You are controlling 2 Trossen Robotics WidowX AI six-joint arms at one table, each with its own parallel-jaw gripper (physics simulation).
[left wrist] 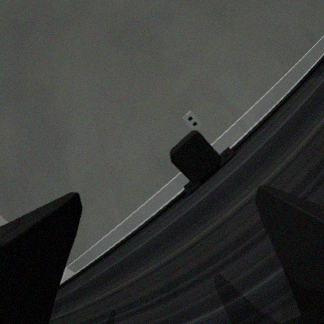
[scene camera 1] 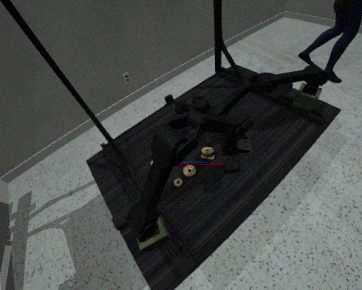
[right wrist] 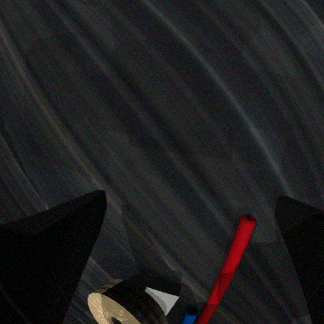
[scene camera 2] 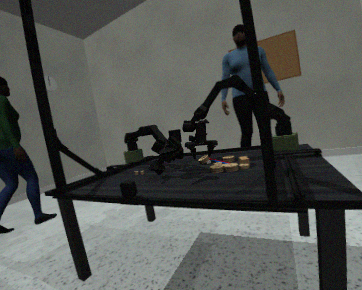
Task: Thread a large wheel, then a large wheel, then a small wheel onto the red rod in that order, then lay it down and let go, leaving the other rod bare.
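Frame: origin at the left arm's base, x ahead, y left, z up, level; metres.
Where they show: left gripper, fingertip midpoint: (left wrist: 169, 199) (scene camera 2: 154, 161); right gripper, fingertip midpoint: (scene camera 1: 228, 159) (right wrist: 195, 203); left arm's base at its link origin: (scene camera 1: 309, 90) (scene camera 2: 132, 150); right arm's base at its link origin: (scene camera 1: 148, 228) (scene camera 2: 284, 134).
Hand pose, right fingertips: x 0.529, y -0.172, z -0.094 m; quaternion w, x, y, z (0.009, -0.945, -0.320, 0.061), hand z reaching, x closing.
Things, the pixels of their top centre, and the offset from my right fingertips. "pt": a spot on its surface instead. Level surfaces: height alone.
- red rod at its top centre: (scene camera 1: 197, 164) 0.099 m ahead, 0.102 m right, 0.002 m up
- shorter-looking blue rod at its top centre: (scene camera 1: 187, 161) 0.115 m ahead, 0.147 m right, 0.002 m up
- large wheel at its top centre: (scene camera 1: 189, 170) 0.151 m ahead, 0.109 m right, 0.013 m up
- small wheel at its top centre: (scene camera 1: 178, 182) 0.221 m ahead, 0.119 m right, 0.005 m up
- white piece at its top centre: (right wrist: 150, 312) (scene camera 1: 207, 156) 0.041 m ahead, 0.087 m right, 0.004 m up
- black block at a spot on its surface: (left wrist: 195, 156) (scene camera 2: 130, 186) (scene camera 1: 170, 99) pt 0.170 m back, 0.501 m right, 0.027 m up
- table at its surface level: 0.017 m up
The red rod (scene camera 1: 212, 164) (right wrist: 232, 265) lies on the table beside the shorter-looking blue rod (scene camera 1: 196, 162) (right wrist: 189, 318); no wheel shows on their visible parts. A large wheel (scene camera 1: 189, 171) and a small wheel (scene camera 1: 178, 183) lie near them. Another wheel (scene camera 1: 207, 149) (scene camera 2: 203, 159) (right wrist: 104, 304) leans tilted by a white piece (scene camera 1: 209, 157) (right wrist: 167, 301). My right gripper (scene camera 1: 237, 155) (scene camera 2: 201, 149) (right wrist: 195, 203) is open and empty above the table, near the red rod's end. My left gripper (left wrist: 169, 199) is open and empty, away from the rods. The right arm hides part of the rods in scene camera 1.
Several more wheels (scene camera 2: 231, 167) lie grouped at the right in scene camera 2. Two tiny wooden pieces (scene camera 2: 139, 172) lie farther left. A black block (scene camera 1: 169, 99) (scene camera 2: 128, 189) (left wrist: 195, 156) stands at the table edge. Dark frame posts (scene camera 1: 218, 40) (scene camera 2: 257, 90) rise from the table (scene camera 1: 185, 260).
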